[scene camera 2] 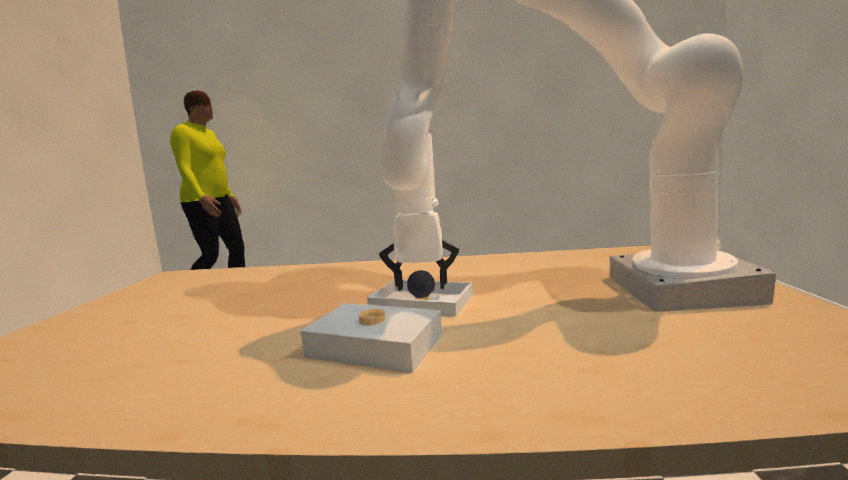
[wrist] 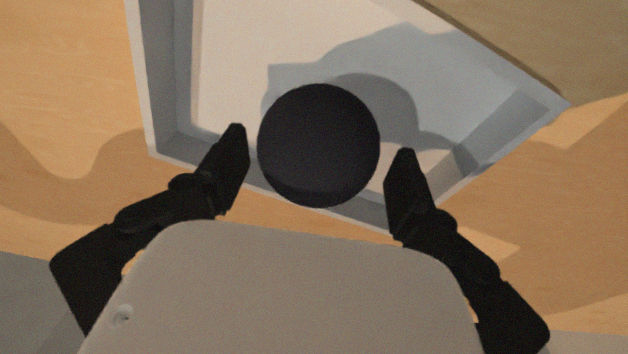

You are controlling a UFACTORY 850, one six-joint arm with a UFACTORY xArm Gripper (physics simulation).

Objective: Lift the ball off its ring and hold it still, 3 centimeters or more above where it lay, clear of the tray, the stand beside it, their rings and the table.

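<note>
The dark ball (scene camera 2: 420, 283) (wrist: 318, 145) rests in the shallow, light tray (scene camera 2: 446, 305) (wrist: 235, 40). A sliver of its tan ring (scene camera 2: 423, 297) shows under it in the scene view; in the wrist view the ball hides the ring. My gripper (scene camera 2: 421, 288) (wrist: 319, 154) is open, pointing down, with one black finger on each side of the ball. In the wrist view there is a gap between each finger and the ball. The grey-blue stand (scene camera 2: 357, 347) is beside the tray, nearer the scene camera, with an empty tan ring (scene camera 2: 370, 321) on top.
The tray's low walls surround the ball and the fingertips are close above the tray. The arm's grey base block (scene camera 2: 714, 292) is at the right of the wooden table (scene camera 2: 535, 404). A person (scene camera 2: 202, 160) in a yellow top stands behind the table at the left.
</note>
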